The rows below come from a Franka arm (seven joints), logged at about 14 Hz.
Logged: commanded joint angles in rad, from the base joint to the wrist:
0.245 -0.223 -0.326 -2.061 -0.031 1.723 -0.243
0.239 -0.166 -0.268 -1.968 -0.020 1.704 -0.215
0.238 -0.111 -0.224 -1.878 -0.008 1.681 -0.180
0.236 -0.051 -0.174 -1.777 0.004 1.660 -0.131
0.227 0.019 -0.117 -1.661 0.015 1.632 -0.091
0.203 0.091 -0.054 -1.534 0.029 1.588 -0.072
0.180 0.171 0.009 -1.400 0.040 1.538 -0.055
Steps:
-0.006 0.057 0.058 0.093 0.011 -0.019 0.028
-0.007 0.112 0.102 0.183 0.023 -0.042 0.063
-0.009 0.172 0.152 0.284 0.035 -0.063 0.112
-0.018 0.242 0.209 0.400 0.046 -0.091 0.152
-0.042 0.314 0.272 0.527 0.060 -0.135 0.171
-0.065 0.394 0.335 0.661 0.071 -0.185 0.188

